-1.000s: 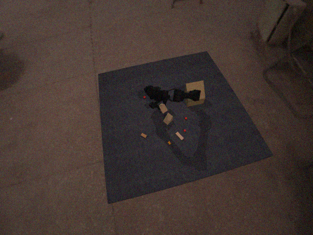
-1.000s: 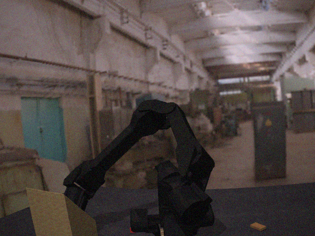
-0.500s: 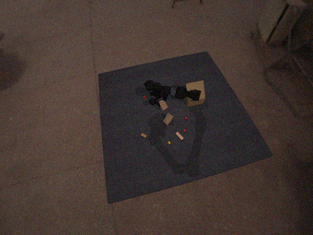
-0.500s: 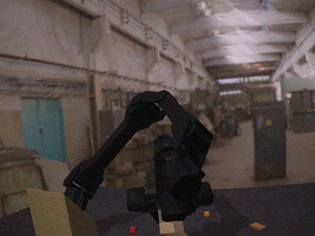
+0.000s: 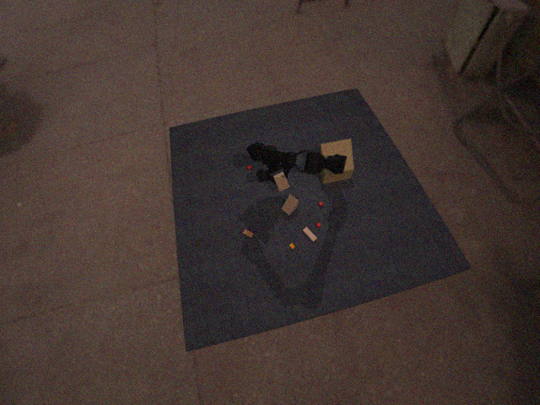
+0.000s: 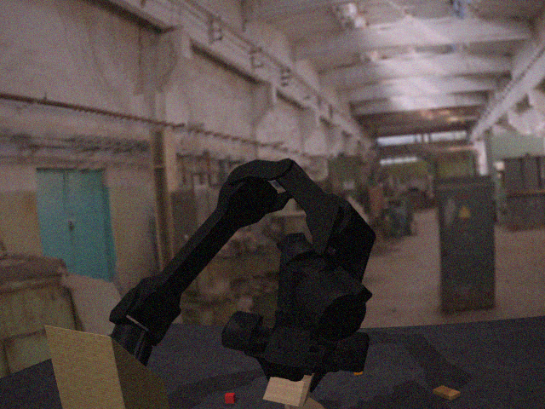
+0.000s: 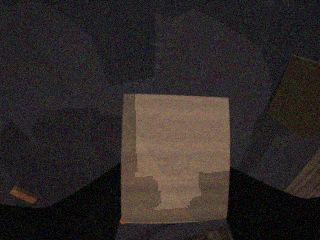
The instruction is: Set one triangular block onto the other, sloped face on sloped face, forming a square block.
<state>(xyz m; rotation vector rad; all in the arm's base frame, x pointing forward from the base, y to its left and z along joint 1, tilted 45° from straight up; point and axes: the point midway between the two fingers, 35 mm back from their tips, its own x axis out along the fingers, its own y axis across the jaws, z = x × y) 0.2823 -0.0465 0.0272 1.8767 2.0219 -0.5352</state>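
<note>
The wedge is 10 cm to the left of my gripper tip, 9 cm below it and 2 cm behind it. The rest, counted from my gripper tip: small orange cube (30 cm to the left, 10 cm below, 6 cm ahead); then pale rectangular block (28 cm to the left, 9 cm below, 4 cm behind).
</note>
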